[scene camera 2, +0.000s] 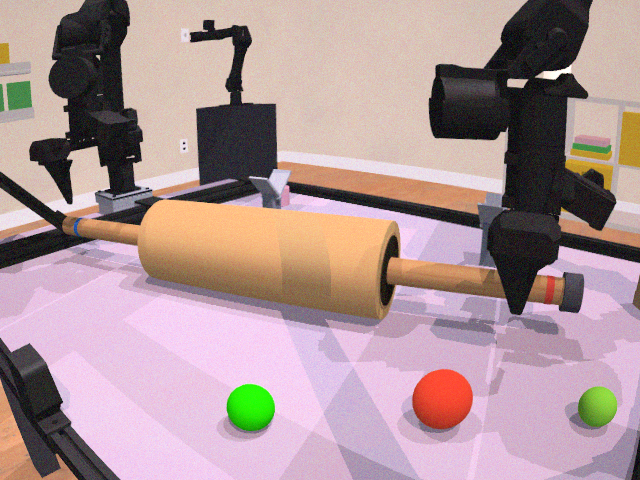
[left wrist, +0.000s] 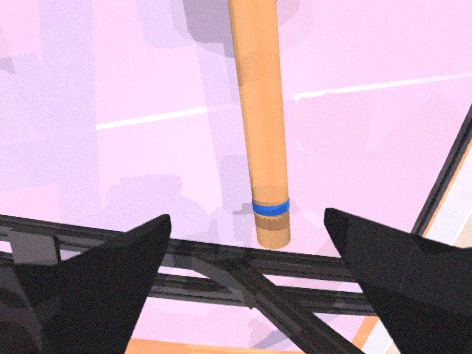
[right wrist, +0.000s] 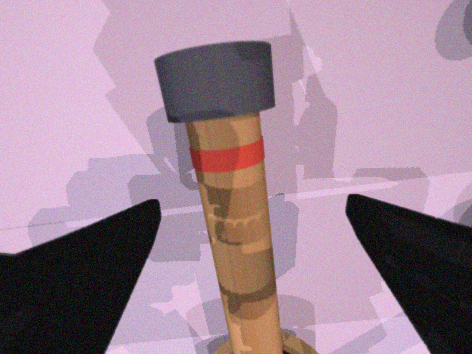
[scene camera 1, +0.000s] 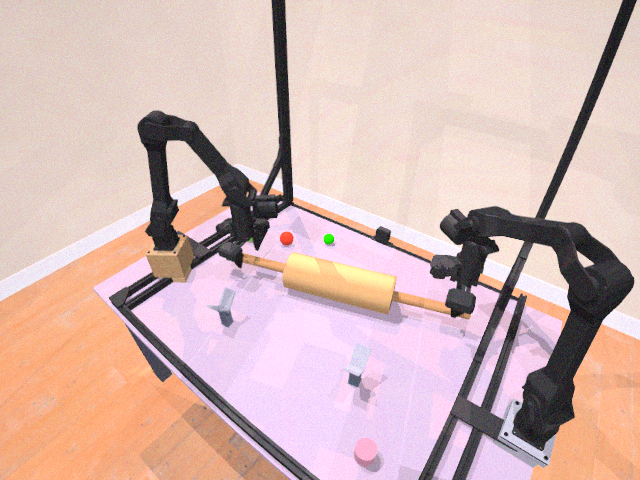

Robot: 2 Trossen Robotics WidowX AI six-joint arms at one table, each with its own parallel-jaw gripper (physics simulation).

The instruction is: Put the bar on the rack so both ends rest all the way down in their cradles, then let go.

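The wooden bar has a thick roller and thin handles. It lies on the table, off the rack. The rack's two grey cradles, one at left and one nearer the middle in scene camera 1, stand apart and empty. My left gripper is open above the blue-banded end, with the bar in line between its fingers. My right gripper is open, its fingers on either side of the handle beside the red band and dark end cap. The farther right fingertip is hidden in scene camera 2.
A red ball, a bright green ball and a lighter green ball lie beside the bar, away from the cradles. A pink cylinder stands beyond the cradles. Black rails run along the table edges.
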